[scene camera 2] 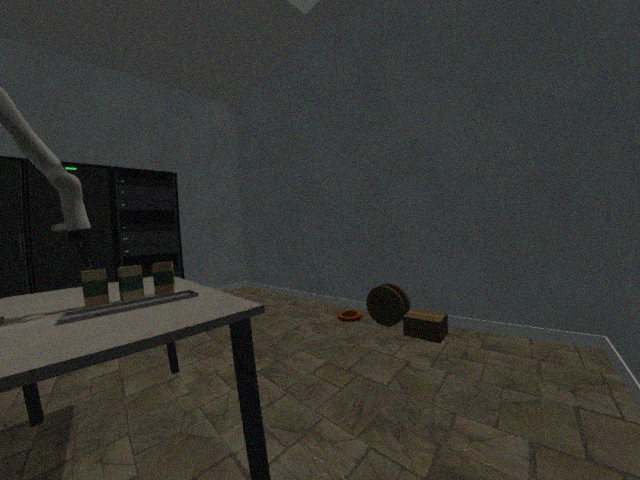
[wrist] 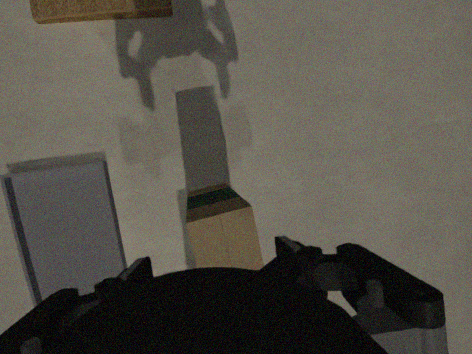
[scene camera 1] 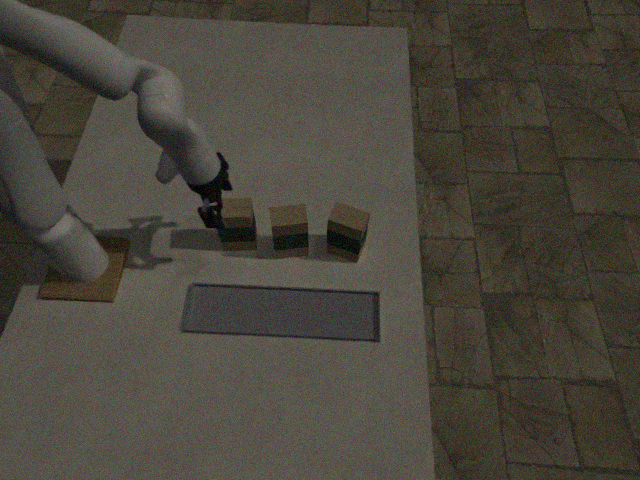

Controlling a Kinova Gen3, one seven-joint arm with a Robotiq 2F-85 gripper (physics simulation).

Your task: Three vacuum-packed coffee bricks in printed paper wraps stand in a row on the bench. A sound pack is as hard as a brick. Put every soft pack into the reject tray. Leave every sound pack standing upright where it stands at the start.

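Seen in the pictures: gripper, fingertip midpoint: (scene camera 2: pixel 89 266) (wrist: pixel 215 261) (scene camera 1: pixel 225 207); arm's base, link origin: (scene camera 1: pixel 87 263).
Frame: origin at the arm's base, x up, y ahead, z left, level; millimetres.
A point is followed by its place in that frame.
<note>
Three coffee packs in tan wraps with a dark green band stand upright in a row. The left pack (scene camera 1: pixel 238 235) {x 49, y 342, z 17 mm} (scene camera 2: pixel 95 289) {x 48, y 336, z 17 mm} (wrist: pixel 225 240) {x 116, y 323, z 43 mm} and the middle pack (scene camera 1: pixel 290 241) {x 55, y 458, z -11 mm} (scene camera 2: pixel 130 285) {x 44, y 450, z -11 mm} stand with a gap between them. The right pack (scene camera 1: pixel 347 235) {x 87, y 581, z -25 mm} (scene camera 2: pixel 163 279) {x 48, y 575, z -21 mm} stands apart and turned at an angle. My gripper (scene camera 1: pixel 222 209) {x 138, y 326, z 32 mm} (scene camera 2: pixel 86 260) {x 138, y 326, z 32 mm} (wrist: pixel 215 261) {x 138, y 326, z 32 mm} is open above the left pack, fingers apart and holding nothing. The reject tray (scene camera 1: pixel 281 312) {x -15, y 428, z -148 mm} (scene camera 2: pixel 129 305) {x -16, y 419, z -120 mm} (wrist: pixel 70 225) {x -15, y 299, z -129 mm} is long, grey and empty, on the near side of the row. Softness cannot be seen.
The pale bench (scene camera 1: pixel 289 403) {x -18, y 436, z -343 mm} (scene camera 2: pixel 211 310) {x -18, y 565, z -475 mm} carries the arm's wooden base plate (scene camera 1: pixel 116 279) {x -5, y 67, z -44 mm} (wrist: pixel 100 10) {x -3, y 71, z -18 mm} at the left. Dark server cabinets (scene camera 2: pixel 179 222) stand behind the bench. An orange ring (scene camera 2: pixel 341 316), a round reel (scene camera 2: pixel 383 305) and a brown box (scene camera 2: pixel 424 328) are on the floor.
</note>
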